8 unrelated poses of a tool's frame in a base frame.
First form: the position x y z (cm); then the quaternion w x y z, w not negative.
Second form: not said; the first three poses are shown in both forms.
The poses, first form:
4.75 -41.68 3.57 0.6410 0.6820 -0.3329 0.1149
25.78 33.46 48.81 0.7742 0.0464 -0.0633 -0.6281
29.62 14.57 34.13 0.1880 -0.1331 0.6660 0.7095
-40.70 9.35 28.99 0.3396 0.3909 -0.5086 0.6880
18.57 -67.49 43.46 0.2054 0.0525 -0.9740 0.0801
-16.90 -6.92 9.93 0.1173 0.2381 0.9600 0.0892
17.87 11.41 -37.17 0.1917 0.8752 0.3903 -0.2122
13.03 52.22 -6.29 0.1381 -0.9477 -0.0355 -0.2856
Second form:
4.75 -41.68 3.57 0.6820 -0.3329 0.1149 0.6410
25.78 33.46 48.81 0.0464 -0.0633 -0.6281 0.7742
29.62 14.57 34.13 -0.1331 0.6660 0.7095 0.1880
-40.70 9.35 28.99 0.3909 -0.5086 0.6880 0.3396
18.57 -67.49 43.46 0.0525 -0.9740 0.0801 0.2054
-16.90 -6.92 9.93 0.2381 0.9600 0.0892 0.1173
17.87 11.41 -37.17 0.8752 0.3903 -0.2122 0.1917
13.03 52.22 -6.29 -0.9477 -0.0355 -0.2856 0.1381

